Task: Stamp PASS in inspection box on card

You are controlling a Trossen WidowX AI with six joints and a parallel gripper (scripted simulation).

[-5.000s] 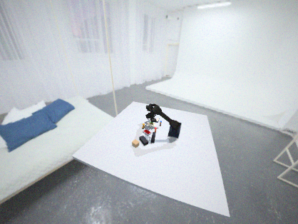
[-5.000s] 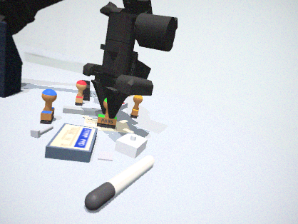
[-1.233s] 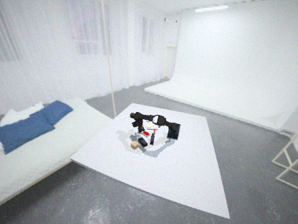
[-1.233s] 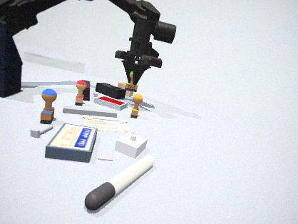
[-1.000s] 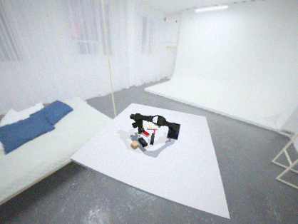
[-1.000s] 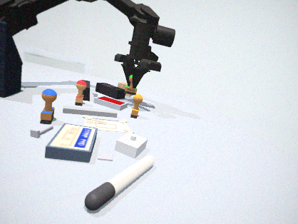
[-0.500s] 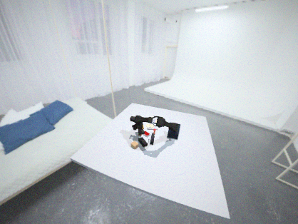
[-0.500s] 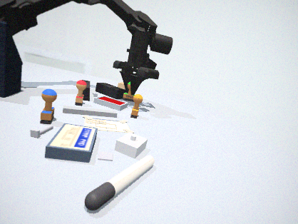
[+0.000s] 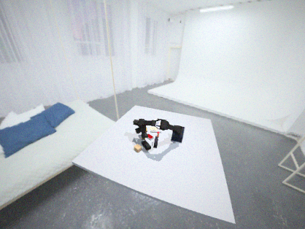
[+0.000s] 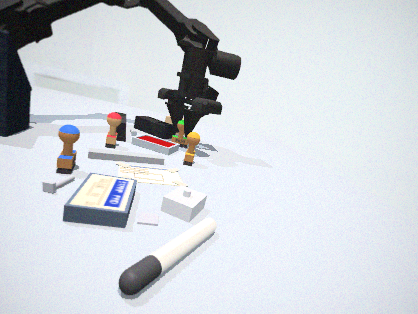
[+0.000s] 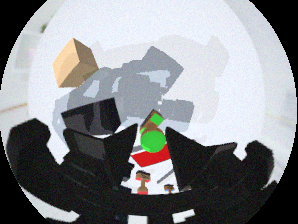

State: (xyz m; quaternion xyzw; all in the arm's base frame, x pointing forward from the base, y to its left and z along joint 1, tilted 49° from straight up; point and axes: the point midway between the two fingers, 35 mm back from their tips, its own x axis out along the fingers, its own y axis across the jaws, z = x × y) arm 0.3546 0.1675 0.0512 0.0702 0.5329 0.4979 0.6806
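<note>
Right now the green-topped stamp is 10 mm below my gripper tip. Also, from my gripper tip: orange-topped stamp: 130 mm to the right, 20 mm ahead, 10 mm below; then black box: 90 mm to the left, 70 mm behind, 10 mm below; then red ink pad: 60 mm to the right, 50 mm behind, 20 mm below.
</note>
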